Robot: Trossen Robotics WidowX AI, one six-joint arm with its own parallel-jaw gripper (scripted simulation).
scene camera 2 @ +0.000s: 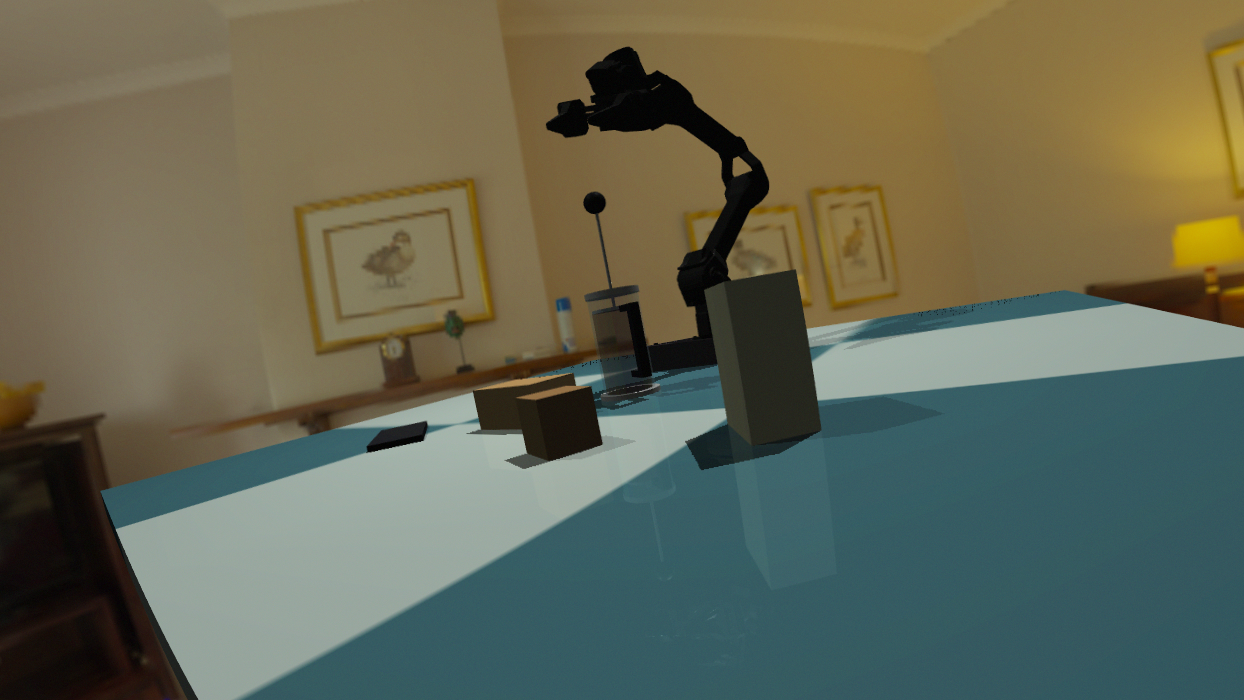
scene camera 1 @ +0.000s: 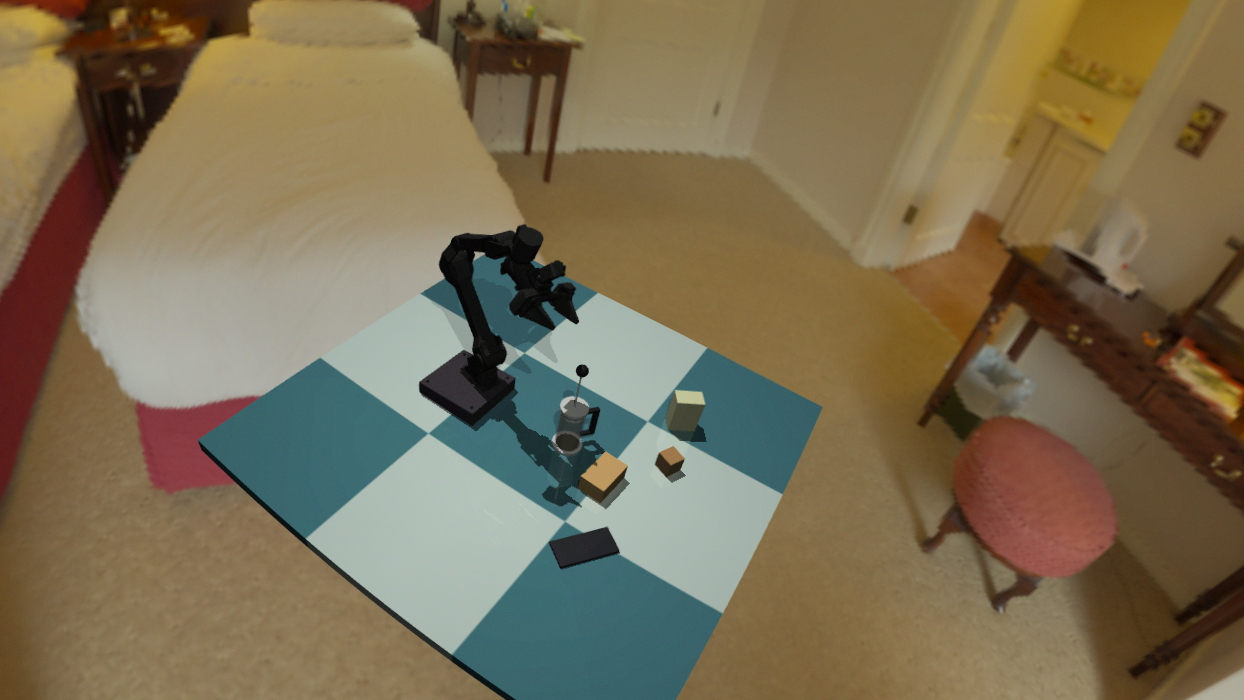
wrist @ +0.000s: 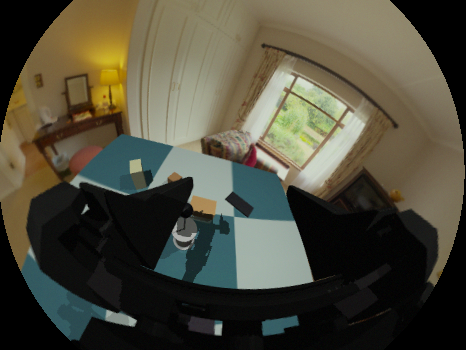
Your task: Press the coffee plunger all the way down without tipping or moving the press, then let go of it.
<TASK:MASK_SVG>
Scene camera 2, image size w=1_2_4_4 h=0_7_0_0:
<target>my gripper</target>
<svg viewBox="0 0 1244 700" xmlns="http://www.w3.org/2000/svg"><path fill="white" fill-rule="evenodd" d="M652 97L646 89L637 91L626 90L635 74L632 65L622 66L621 61L617 62L615 60L599 61L585 72L585 76L595 95L590 96L591 103L595 103L595 105L585 106L585 103L580 99L560 102L557 106L558 115L547 122L546 127L552 132L561 133L565 138L586 135L589 129L588 124L599 127L600 131L645 131L652 128L655 123Z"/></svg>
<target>glass coffee press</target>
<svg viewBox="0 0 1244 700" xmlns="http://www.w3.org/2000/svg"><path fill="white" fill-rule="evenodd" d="M592 192L585 196L583 205L589 213L596 214L596 223L609 289L584 295L588 305L604 388L604 394L600 395L601 401L621 401L650 395L660 391L661 387L660 384L655 384L638 294L639 286L628 285L612 288L598 214L605 207L605 198L600 192Z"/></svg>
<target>small brown cube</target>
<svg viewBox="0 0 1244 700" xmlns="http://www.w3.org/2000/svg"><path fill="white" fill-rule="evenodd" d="M591 386L564 386L516 398L527 454L551 461L603 445Z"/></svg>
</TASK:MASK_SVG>
